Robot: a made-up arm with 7 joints.
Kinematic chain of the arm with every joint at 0, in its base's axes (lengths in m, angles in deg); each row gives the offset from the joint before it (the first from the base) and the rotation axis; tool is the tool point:
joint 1: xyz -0.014 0.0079 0.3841 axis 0 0.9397 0.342
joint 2: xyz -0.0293 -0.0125 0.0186 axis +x
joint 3: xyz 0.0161 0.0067 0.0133 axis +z
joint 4: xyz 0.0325 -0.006 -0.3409 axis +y
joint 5: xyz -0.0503 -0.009 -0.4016 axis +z
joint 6: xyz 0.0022 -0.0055 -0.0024 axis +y
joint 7: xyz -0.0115 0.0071 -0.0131 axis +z
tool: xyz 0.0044 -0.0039 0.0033
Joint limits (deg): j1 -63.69..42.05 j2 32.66..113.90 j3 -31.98..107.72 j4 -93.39..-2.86 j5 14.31..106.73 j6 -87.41..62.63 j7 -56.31..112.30
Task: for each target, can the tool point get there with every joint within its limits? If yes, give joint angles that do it. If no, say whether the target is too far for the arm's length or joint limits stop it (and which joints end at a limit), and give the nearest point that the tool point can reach.
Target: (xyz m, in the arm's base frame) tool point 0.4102 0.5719 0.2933
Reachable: yes | joints -38.01 64.75 7.11 -28.17 83.38 48.06 74.77
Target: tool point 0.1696 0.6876 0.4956
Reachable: yes | joints -36.64 69.40 74.76 -41.96 77.86 -28.67 29.71
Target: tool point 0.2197 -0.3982 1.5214
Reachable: no: too far | nearest point 0.0822 0.1283 0.9572 | short by 0.784 m
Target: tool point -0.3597 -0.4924 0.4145
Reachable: no: joint limits stop it (at a limit: joint 2, joint 4, joint 6) | nearest point -0.4464 0.2080 0.7227 | short by 0.770 m
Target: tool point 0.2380 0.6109 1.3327
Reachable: no: too far | nearest point 0.1245 0.4423 0.9430 | short by 0.440 m
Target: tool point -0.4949 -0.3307 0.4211
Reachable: no: joint limits stop it (at a limit: joint 1, joint 2, joint 4, joint 6, joint 7) | nearest point -0.4923 0.2404 0.6341 | short by 0.610 m
